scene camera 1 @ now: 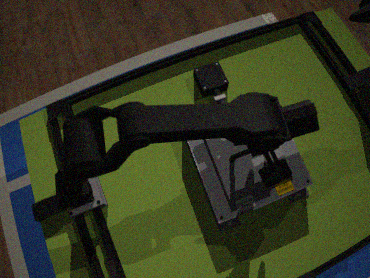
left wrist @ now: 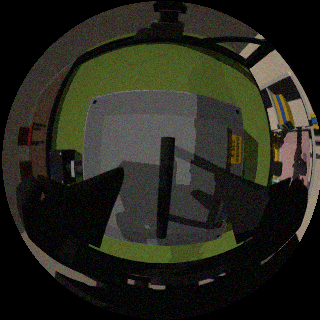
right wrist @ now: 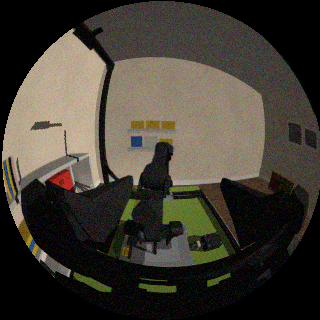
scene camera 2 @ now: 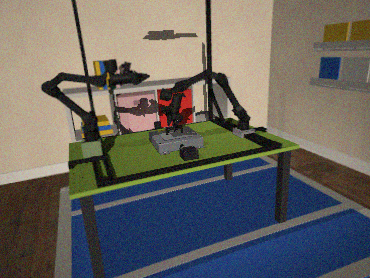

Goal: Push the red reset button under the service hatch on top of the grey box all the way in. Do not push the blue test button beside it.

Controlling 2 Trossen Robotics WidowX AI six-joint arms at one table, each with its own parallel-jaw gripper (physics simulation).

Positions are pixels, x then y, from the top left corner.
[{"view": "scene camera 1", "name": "my left gripper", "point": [260,148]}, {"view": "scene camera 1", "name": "service hatch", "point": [238,170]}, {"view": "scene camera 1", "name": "grey box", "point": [225,211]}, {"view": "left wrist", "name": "my left gripper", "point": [170,172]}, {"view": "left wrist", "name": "service hatch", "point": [168,161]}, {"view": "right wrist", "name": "my left gripper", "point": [153,244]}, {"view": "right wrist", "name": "my right gripper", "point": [178,182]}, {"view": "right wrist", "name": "service hatch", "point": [154,251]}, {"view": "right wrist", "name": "grey box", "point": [212,240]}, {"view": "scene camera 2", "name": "grey box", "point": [188,146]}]
